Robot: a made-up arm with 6 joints. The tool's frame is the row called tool. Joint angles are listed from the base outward.
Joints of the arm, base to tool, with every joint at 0 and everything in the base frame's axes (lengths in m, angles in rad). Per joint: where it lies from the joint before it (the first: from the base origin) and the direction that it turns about. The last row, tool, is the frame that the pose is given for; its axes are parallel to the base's.
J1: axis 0 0 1 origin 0 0 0.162
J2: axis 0 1 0 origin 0 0.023 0
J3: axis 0 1 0 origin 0 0 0.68
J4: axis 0 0 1 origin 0 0 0.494
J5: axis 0 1 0 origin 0 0 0
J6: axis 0 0 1 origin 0 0 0.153
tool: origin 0 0 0
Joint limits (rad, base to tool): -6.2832..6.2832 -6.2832..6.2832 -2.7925..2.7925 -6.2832..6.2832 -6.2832..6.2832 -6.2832..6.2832
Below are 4 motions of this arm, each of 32 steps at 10 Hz.
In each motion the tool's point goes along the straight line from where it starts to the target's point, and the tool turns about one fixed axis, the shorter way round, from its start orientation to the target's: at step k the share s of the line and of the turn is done. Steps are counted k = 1, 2, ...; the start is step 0. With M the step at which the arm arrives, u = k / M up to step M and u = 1 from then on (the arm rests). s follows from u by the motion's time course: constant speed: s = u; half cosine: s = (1 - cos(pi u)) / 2; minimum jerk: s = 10 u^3 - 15 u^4 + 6 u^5.
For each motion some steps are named. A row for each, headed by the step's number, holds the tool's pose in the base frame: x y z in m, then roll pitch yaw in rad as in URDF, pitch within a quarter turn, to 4 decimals.
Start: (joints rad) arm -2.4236 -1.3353 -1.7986 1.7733 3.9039 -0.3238
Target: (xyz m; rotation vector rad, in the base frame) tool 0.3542 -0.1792 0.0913 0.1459 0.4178 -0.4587
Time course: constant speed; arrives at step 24
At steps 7, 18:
7: 0.4314 0.3101 -0.0176 -0.2845 0.5661 0.9978
18: 0.3815 -0.0065 0.0528 -0.0882 0.4290 0.0525

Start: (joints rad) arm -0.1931 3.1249 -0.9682 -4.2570 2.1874 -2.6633
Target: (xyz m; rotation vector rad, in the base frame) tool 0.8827 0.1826 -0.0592 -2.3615 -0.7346 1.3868
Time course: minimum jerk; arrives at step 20
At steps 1, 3, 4, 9, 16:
1: 0.3990 0.0599 -0.6957 -0.7322 0.5905 0.7325
3: 0.4114 0.0630 -0.6794 -0.7714 0.5913 0.7420
4: 0.4265 0.0669 -0.6595 -0.8197 0.5926 0.7535
9: 0.5955 0.1097 -0.4371 -1.3614 0.6374 0.8713
16: 0.8547 0.1755 -0.0961 -2.2413 0.7826 0.9579

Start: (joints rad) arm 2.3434 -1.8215 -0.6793 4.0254 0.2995 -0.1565
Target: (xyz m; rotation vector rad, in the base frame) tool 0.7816 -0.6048 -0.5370 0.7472 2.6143 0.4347
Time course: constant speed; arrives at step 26
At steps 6, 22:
6: 0.7338 -0.6942 -0.5370 2.6825 0.2194 1.8457
22: 0.7720 -0.6227 -0.5370 2.7109 0.2706 2.3879

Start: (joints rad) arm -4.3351 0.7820 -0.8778 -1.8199 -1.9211 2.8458
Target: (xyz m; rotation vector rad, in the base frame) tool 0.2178 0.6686 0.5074 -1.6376 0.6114 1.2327
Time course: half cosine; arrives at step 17
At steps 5, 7, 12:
5: -0.2170 0.4367 0.9721 -2.1616 1.0707 0.8861
7: -0.1278 0.4843 0.8767 -2.0541 1.0808 0.7829
12: 0.1100 0.6111 0.6226 -1.7689 1.1325 0.5109

